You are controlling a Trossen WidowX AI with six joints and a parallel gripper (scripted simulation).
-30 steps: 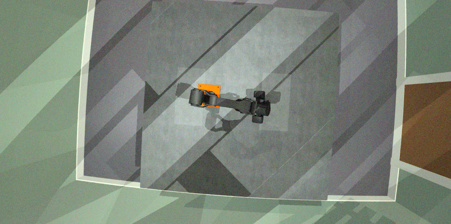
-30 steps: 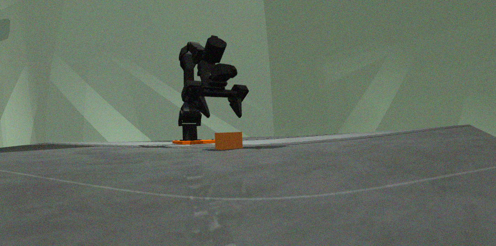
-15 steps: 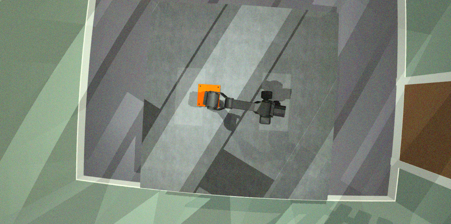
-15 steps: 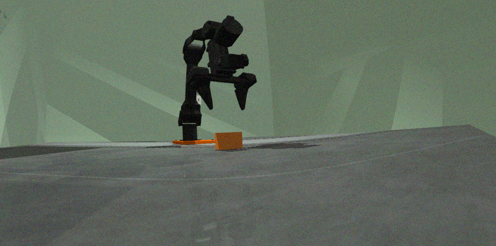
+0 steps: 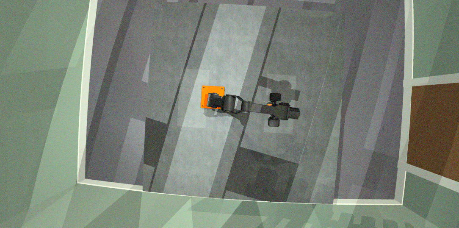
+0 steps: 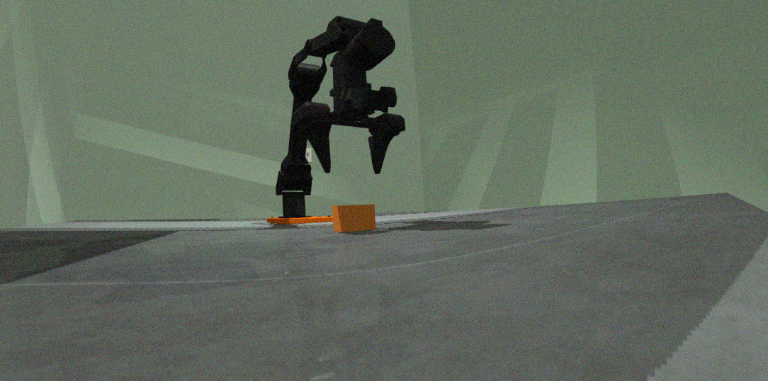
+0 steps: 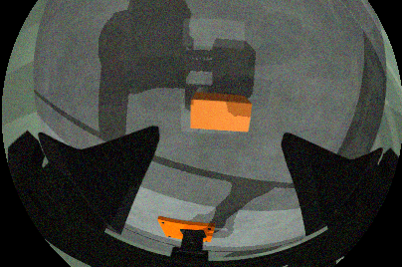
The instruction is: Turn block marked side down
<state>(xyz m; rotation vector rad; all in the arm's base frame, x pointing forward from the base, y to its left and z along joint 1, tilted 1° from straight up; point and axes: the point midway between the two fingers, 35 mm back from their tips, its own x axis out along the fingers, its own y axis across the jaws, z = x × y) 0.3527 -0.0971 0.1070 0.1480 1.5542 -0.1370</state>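
The orange block is 10 mm behind my gripper tip and 70 mm below it.
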